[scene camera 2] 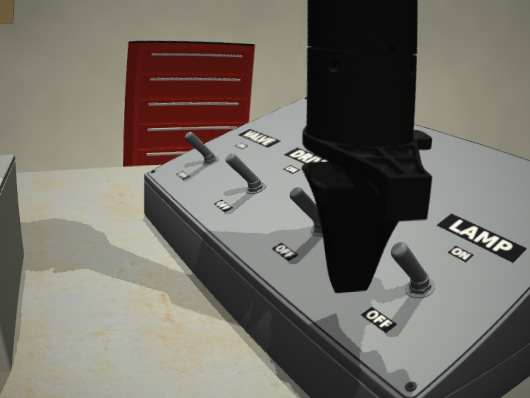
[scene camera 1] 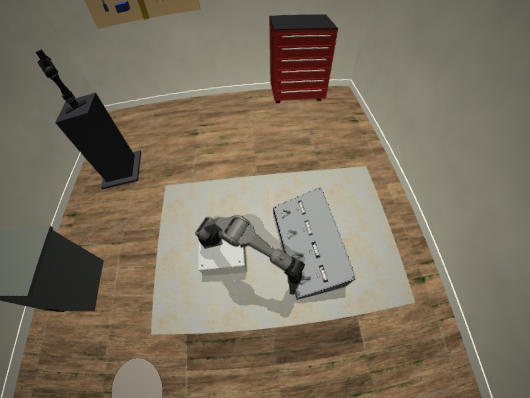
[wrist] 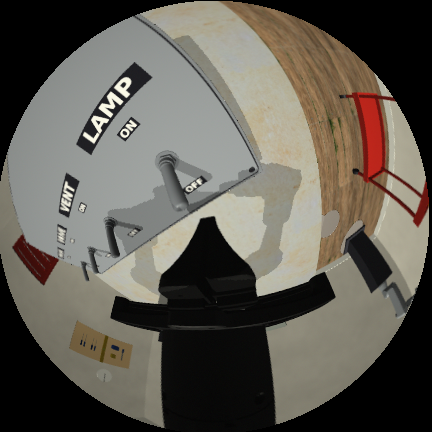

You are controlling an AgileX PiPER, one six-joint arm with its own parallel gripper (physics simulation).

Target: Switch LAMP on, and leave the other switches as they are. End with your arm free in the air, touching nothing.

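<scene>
The grey switch panel (scene camera 1: 336, 245) (scene camera 2: 475, 190) (wrist: 50, 130) slopes up from its near edge. The LAMP lever (scene camera 2: 410, 262) (wrist: 173, 185) leans to its OFF label. The VENT lever (scene camera 2: 304, 202) (wrist: 112, 240), DRIVE lever (scene camera 1: 291, 233) (scene camera 2: 242, 170) (wrist: 92, 255) and VALVE lever (scene camera 1: 285, 213) (scene camera 2: 199, 146) (wrist: 85, 271) also lean to OFF. My gripper (scene camera 1: 294, 292) (scene camera 2: 352, 290) (wrist: 209, 224) is shut and empty, pointing down on the OFF side of the LAMP lever. A gap shows between its tip and that lever in scene camera 2 and the wrist view. It partly hides the VENT lever in scene camera 2.
The arm's white base block (scene camera 1: 222, 262) stands on the pale mat (scene camera 1: 185, 200), left of the panel. A red drawer cabinet (scene camera 1: 302, 62) (scene camera 2: 190, 90) and a black pedestal with another arm (scene camera 1: 97, 140) stand farther off. A dark box (scene camera 1: 70, 275) is at the left.
</scene>
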